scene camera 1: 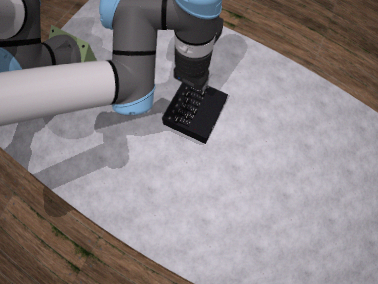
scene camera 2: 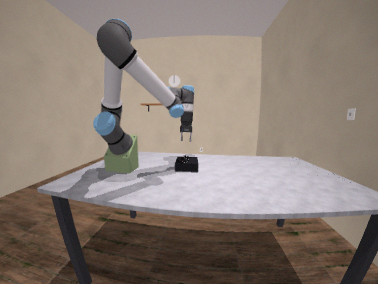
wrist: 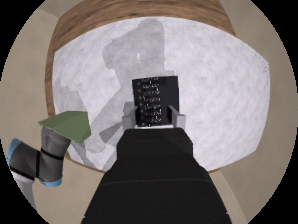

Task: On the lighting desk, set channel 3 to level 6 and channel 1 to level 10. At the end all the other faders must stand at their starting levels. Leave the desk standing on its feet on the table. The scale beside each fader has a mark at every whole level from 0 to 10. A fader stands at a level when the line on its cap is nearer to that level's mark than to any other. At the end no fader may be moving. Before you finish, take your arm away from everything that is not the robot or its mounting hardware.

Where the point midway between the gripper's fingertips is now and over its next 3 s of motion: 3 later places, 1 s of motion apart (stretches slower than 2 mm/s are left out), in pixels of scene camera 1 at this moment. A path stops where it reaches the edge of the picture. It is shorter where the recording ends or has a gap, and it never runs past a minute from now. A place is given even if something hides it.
The gripper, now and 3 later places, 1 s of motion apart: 194, 82; 196, 85; 177, 86; 162, 87
